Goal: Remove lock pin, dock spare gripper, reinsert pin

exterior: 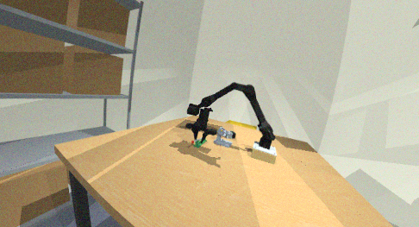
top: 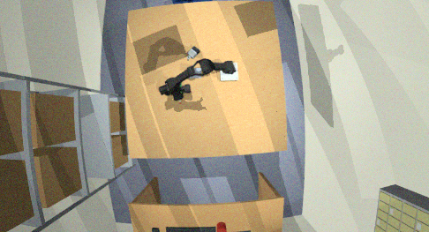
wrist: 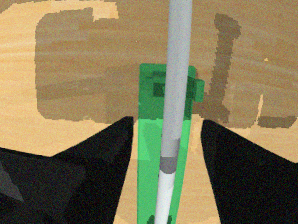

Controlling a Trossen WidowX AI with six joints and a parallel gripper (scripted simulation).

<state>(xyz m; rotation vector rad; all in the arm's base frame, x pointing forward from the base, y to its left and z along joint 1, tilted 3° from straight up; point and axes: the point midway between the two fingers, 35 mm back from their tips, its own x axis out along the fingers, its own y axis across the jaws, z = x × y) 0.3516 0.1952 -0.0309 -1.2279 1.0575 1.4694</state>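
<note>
Now: gripper tip 4 cm to the left of the green holder and 1 cm short of it. From my gripper tip the other things lie so: grey mount (16 cm to the right, 8 cm behind, 3 cm above); then spare gripper (31 cm to the right, 6 cm behind).
</note>
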